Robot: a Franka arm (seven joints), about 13 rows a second.
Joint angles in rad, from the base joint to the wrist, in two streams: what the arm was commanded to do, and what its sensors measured. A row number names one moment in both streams.
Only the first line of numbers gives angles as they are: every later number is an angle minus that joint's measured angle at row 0.
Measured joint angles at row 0:
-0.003 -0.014 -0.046 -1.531 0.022 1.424 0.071
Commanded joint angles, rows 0 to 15:
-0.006 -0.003 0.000 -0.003 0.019 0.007 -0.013
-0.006 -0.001 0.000 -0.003 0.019 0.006 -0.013
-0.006 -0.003 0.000 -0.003 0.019 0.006 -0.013
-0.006 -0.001 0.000 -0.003 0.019 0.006 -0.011
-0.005 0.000 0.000 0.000 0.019 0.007 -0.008
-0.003 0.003 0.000 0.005 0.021 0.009 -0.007
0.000 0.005 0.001 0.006 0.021 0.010 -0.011
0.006 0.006 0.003 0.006 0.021 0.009 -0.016
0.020 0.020 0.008 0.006 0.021 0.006 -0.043
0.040 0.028 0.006 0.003 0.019 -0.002 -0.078
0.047 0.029 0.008 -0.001 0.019 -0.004 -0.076
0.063 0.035 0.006 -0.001 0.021 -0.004 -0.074
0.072 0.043 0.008 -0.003 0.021 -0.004 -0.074
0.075 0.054 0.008 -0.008 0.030 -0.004 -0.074
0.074 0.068 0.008 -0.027 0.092 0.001 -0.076
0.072 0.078 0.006 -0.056 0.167 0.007 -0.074
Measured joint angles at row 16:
0.076 0.061 0.011 -0.020 0.075 0.003 -0.059
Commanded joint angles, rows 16 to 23:
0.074 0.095 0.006 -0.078 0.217 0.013 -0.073
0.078 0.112 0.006 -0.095 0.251 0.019 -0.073
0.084 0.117 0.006 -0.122 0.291 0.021 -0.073
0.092 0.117 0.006 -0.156 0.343 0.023 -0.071
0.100 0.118 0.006 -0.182 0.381 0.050 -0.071
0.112 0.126 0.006 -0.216 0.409 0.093 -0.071
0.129 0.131 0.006 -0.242 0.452 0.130 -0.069
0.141 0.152 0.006 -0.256 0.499 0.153 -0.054
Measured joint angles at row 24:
0.117 0.146 0.011 -0.209 0.425 0.107 -0.061
